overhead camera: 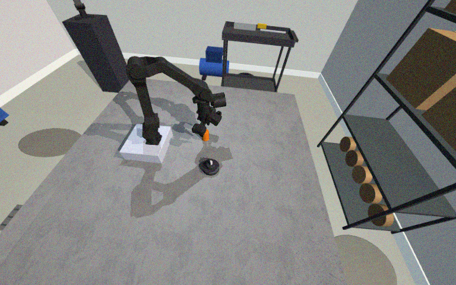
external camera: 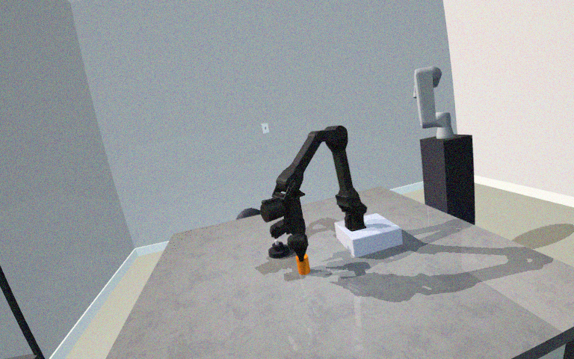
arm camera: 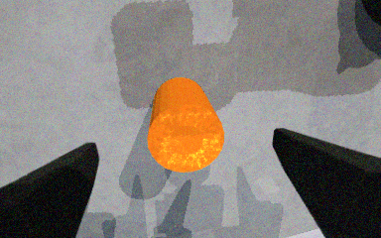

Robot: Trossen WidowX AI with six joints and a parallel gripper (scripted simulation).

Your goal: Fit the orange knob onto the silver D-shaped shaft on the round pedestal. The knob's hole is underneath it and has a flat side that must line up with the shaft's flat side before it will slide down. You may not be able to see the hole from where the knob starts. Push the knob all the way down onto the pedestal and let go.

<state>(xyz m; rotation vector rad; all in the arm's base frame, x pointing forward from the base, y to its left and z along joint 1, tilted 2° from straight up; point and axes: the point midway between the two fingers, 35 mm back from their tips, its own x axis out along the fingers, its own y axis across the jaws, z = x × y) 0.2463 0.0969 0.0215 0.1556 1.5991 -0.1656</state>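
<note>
Now: gripper tip 20 mm above the orange knob. The rest, counted from my gripper tip: round black pedestal: 190 mm to the right, 60 mm ahead, 40 mm below.
</note>
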